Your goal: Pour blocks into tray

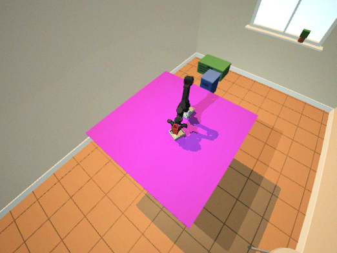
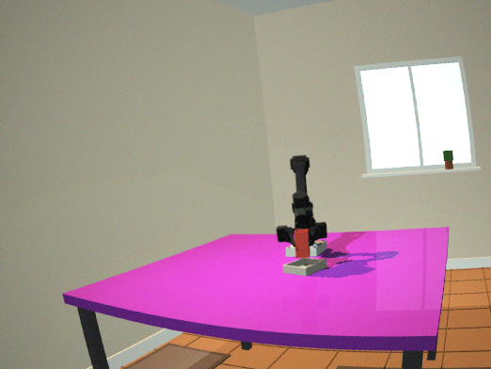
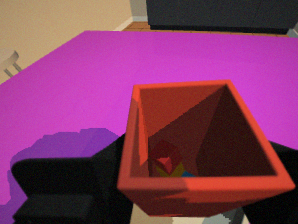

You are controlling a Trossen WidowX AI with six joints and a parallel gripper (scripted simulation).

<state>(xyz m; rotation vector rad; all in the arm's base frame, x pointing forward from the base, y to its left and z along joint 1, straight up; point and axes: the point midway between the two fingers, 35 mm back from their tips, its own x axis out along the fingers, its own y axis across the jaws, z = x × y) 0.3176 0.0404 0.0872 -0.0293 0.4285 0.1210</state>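
My gripper tip is now 40 mm past the blue block, 30 mm above it and 10 mm to the left of it. Also, from my gripper tip: red block: 30 mm behind, 10 mm to the left; red square cup: 30 mm behind, 20 mm below.
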